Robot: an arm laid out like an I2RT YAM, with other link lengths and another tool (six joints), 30 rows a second.
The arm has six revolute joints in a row. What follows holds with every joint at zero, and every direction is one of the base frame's.
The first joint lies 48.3 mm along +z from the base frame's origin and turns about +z.
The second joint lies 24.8 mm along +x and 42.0 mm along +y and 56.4 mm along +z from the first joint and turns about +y.
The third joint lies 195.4 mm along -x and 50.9 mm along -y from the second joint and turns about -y.
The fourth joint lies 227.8 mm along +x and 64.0 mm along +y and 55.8 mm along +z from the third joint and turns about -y.
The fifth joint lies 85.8 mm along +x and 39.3 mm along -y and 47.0 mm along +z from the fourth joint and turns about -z.
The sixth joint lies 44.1 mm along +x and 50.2 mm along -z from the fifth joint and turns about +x.
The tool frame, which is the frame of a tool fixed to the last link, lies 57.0 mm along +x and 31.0 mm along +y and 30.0 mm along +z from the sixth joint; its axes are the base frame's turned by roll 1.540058, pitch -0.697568 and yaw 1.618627 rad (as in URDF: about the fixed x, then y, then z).
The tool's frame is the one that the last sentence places.
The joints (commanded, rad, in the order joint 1, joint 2, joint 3, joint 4, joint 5, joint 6), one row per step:
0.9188, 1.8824, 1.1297, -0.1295, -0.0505, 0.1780
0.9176, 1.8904, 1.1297, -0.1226, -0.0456, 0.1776
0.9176, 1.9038, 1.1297, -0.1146, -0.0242, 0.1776
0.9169, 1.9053, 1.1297, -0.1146, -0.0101, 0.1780
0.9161, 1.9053, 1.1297, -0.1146, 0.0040, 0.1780
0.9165, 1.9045, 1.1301, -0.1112, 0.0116, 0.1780
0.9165, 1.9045, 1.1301, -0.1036, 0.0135, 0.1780
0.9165, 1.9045, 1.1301, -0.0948, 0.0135, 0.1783
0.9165, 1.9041, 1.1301, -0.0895, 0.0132, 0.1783
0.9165, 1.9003, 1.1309, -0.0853, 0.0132, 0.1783
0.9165, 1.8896, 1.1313, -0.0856, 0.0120, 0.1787
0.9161, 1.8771, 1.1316, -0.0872, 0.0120, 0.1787
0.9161, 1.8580, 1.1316, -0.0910, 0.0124, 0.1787
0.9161, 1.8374, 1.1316, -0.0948, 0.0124, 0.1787
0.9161, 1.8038, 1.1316, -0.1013, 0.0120, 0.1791
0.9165, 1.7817, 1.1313, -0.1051, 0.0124, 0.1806
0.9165, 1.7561, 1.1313, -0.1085, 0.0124, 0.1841
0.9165, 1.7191, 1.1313, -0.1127, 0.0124, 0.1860
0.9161, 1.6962, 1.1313, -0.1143, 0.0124, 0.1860
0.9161, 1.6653, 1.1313, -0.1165, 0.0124, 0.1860
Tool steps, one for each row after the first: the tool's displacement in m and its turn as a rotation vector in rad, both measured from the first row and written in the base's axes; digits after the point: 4 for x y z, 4 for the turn. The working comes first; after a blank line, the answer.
Tool pose at each row, in the base's axes (x y z in m, rotation vector in rad; the steps are taken from these numbers as rounded here):
0.2252, 0.3710, 0.0527, -1.9173, -2.0536, -1.0339
0.2264, 0.3708, 0.0503, -1.9234, -2.0549, -1.0350
0.2284, 0.3700, 0.0455, -1.9456, -2.0630, -1.0375
0.2299, 0.3691, 0.0446, -1.9605, -2.0664, -1.0421
0.2315, 0.3682, 0.0443, -1.9746, -2.0696, -1.0488
0.2324, 0.3684, 0.0451, -1.9792, -2.0699, -1.0587
0.2331, 0.3691, 0.0462, -1.9776, -2.0670, -1.0701
0.2338, 0.3699, 0.0474, -1.9740, -2.0626, -1.0823
0.2342, 0.3705, 0.0484, -1.9711, -2.0600, -1.0900
0.2347, 0.3712, 0.0508, -1.9672, -2.0559, -1.1022
0.2350, 0.3717, 0.0554, -1.9615, -2.0502, -1.1164
0.2354, 0.3720, 0.0604, -1.9569, -2.0447, -1.1319
0.2357, 0.3723, 0.0677, -1.9501, -2.0375, -1.1530
0.2358, 0.3725, 0.0757, -1.9422, -2.0295, -1.1759
0.2358, 0.3725, 0.0886, -1.9291, -2.0157, -1.2124
0.2357, 0.3724, 0.0971, -1.9213, -2.0052, -1.2365
0.2356, 0.3721, 0.1072, -1.9129, -1.9896, -1.2655
0.2352, 0.3715, 0.1219, -1.8974, -1.9702, -1.3086
0.2350, 0.3709, 0.1311, -1.8867, -1.9586, -1.3367
0.2342, 0.3699, 0.1434, -1.8713, -1.9429, -1.3742

0.0012, -0.0002, -0.0024, -0.0033, -0.0025, -0.0040
0.0032, -0.0010, -0.0072, -0.0176, -0.0124, -0.0175
0.0047, -0.0019, -0.0081, -0.0253, -0.0200, -0.0274
0.0063, -0.0028, -0.0084, -0.0320, -0.0287, -0.0371
0.0072, -0.0026, -0.0076, -0.0319, -0.0361, -0.0417
0.0079, -0.0019, -0.0065, -0.0266, -0.0417, -0.0430
0.0086, -0.0011, -0.0053, -0.0194, -0.0468, -0.0435
0.0090, -0.0005, -0.0043, -0.0147, -0.0499, -0.0434
0.0095, 0.0002, -0.0019, -0.0075, -0.0551, -0.0437
0.0098, 0.0007, 0.0027, 0.0018, -0.0606, -0.0434
0.0102, 0.0010, 0.0077, 0.0108, -0.0672, -0.0441
0.0105, 0.0013, 0.0150, 0.0231, -0.0764, -0.0447
0.0106, 0.0015, 0.0230, 0.0365, -0.0864, -0.0451
0.0106, 0.0015, 0.0359, 0.0587, -0.1020, -0.0458
0.0105, 0.0014, 0.0444, 0.0737, -0.1120, -0.0472
0.0104, 0.0011, 0.0545, 0.0931, -0.1231, -0.0502
0.0100, 0.0005, 0.0692, 0.1204, -0.1413, -0.0522
0.0098, -0.0001, 0.0784, 0.1375, -0.1539, -0.0530
0.0090, -0.0011, 0.0907, 0.1608, -0.1708, -0.0537

